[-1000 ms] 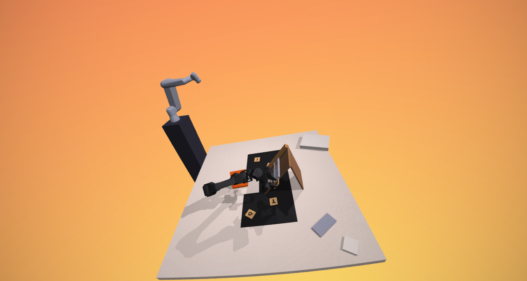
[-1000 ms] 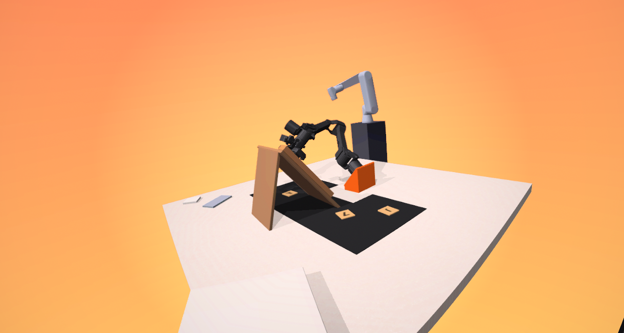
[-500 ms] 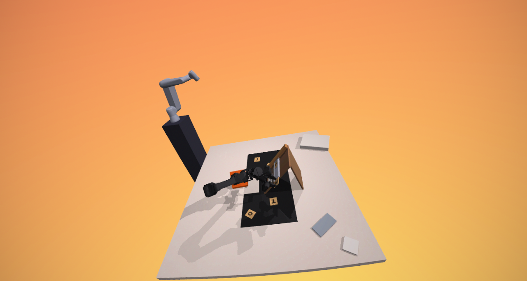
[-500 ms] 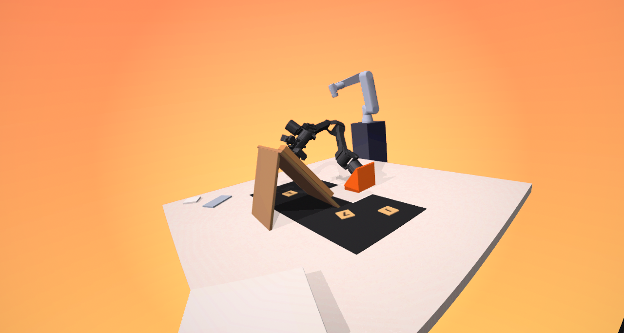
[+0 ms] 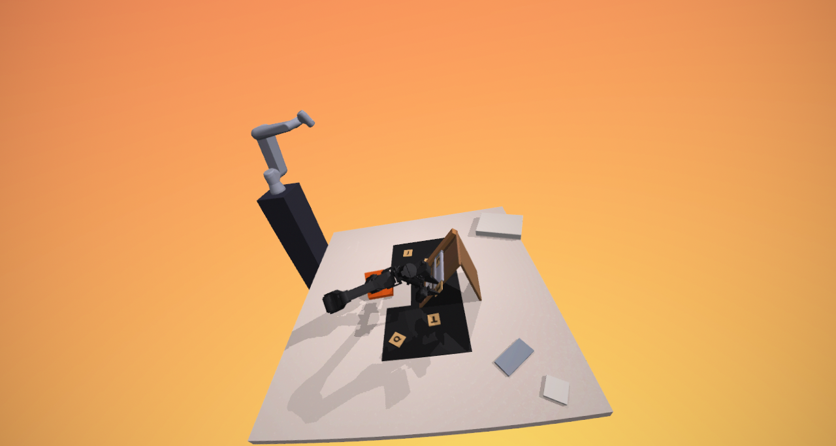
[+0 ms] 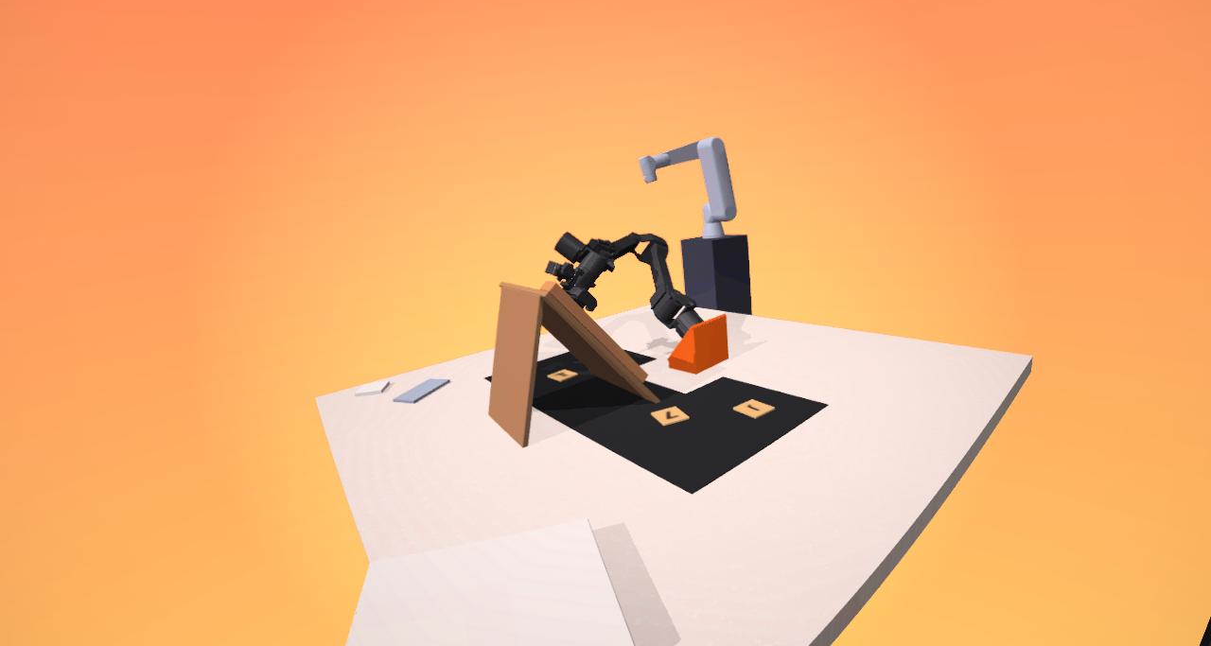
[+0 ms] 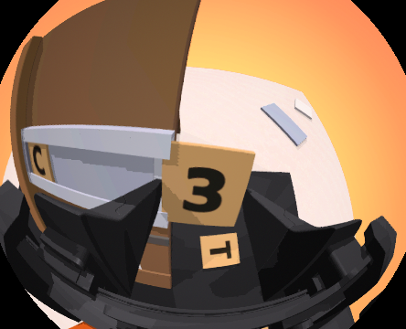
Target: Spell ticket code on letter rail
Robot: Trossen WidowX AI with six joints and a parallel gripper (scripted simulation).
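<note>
Right now the white ticket is 6 cm behind my gripper tip, 10 cm to the left of it and 8 cm below it. The rest, counted from my gripper tip: black mat: 14 cm behind, 15 cm to the left, 16 cm below; then grey slab: 29 cm ahead, 23 cm to the right, 16 cm below; then white square: 41 cm ahead, 35 cm to the right, 16 cm below.
</note>
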